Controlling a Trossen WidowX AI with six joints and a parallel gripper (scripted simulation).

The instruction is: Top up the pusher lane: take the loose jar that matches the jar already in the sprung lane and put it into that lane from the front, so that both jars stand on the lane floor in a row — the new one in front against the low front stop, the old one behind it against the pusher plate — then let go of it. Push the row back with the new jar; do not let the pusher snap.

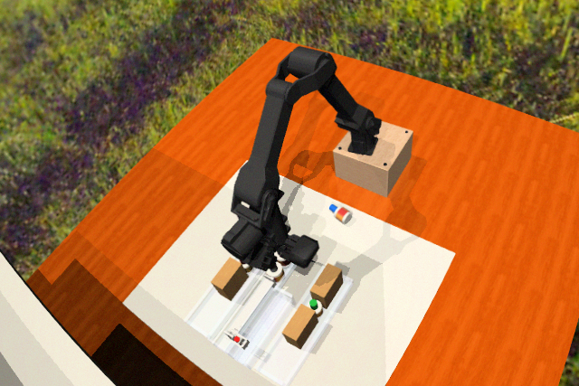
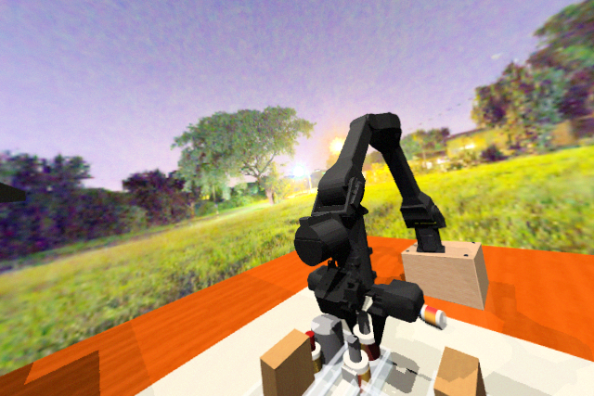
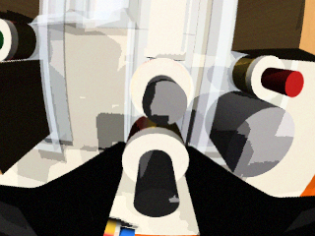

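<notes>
The grey cylinder is 80 mm to the right of my gripper tip, 20 mm below it and 10 mm behind it. The rest, counted from my gripper tip: clear lane tray 140 mm ahead, 30 mm below; then red mark 220 mm ahead, 20 mm above.
</notes>
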